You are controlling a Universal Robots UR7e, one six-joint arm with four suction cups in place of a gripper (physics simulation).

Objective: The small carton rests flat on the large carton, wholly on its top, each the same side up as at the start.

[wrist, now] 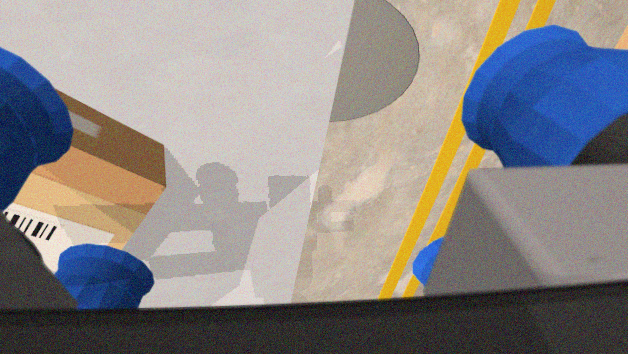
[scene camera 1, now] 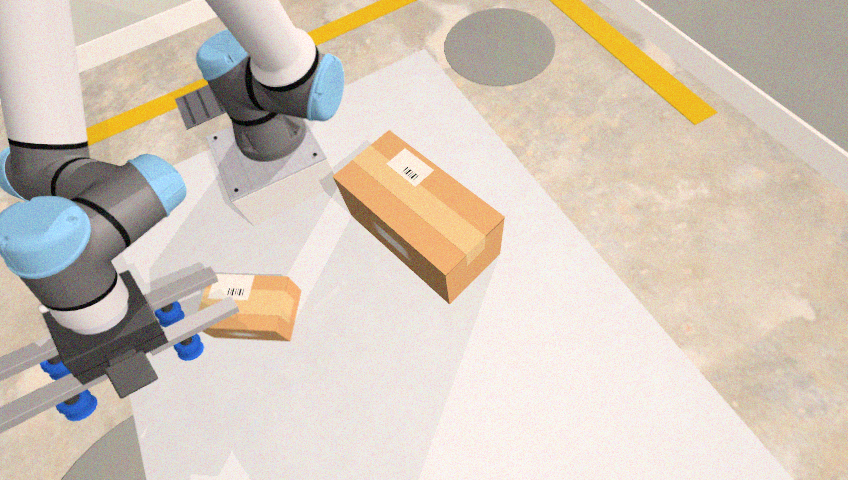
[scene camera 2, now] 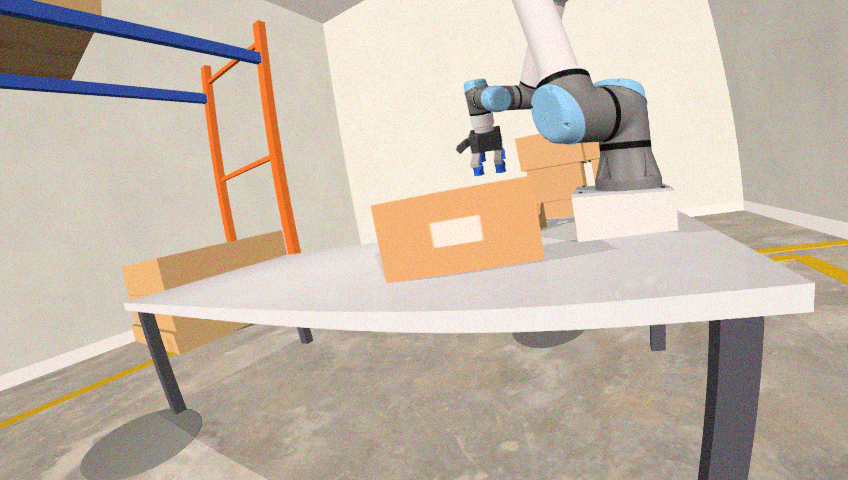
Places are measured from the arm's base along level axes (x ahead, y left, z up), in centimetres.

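Pixels of known places: hand, tool point: [wrist: 277,202] [scene camera 2: 490,165]; arm's base, link origin: [scene camera 1: 272,135] [scene camera 2: 628,187].
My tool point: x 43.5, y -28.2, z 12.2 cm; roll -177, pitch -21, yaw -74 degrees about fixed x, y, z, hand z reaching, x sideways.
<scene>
For each thing: its middle in the pictures, then the offset to it from my tool point.
- small carton, body centre: [wrist: 29,170] [scene camera 1: 250,307] dx -9.2, dy +12.1, dz -17.9 cm
- large carton, body centre: [scene camera 1: 419,216] [scene camera 2: 460,227] dx -10.8, dy +49.3, dz -14.1 cm
The small carton [scene camera 1: 268,306] [wrist: 107,167], with tape and a barcode label on top, rests on the white table [scene camera 1: 535,368] [scene camera 2: 476,319] [wrist: 225,75], apart from the large carton. The large carton [scene camera 1: 416,205] [scene camera 2: 404,237] stands on the table near the arm's base, tape and barcode label up; its top bears nothing. In scene camera 2 the small carton does not show. My gripper [scene camera 1: 122,356] [scene camera 2: 489,163] [wrist: 277,187], with blue suction cups, is open and holds nothing. It hangs above the table's edge, beside the small carton; its rails cover part of that carton in scene camera 1.
The arm's base block [scene camera 2: 624,215] stands on the table close to the large carton. Behind the table is a stack of cartons [scene camera 2: 556,181]. More cartons [scene camera 2: 217,261] and an orange and blue rack [scene camera 2: 276,148] stand at the left in scene camera 2.
</scene>
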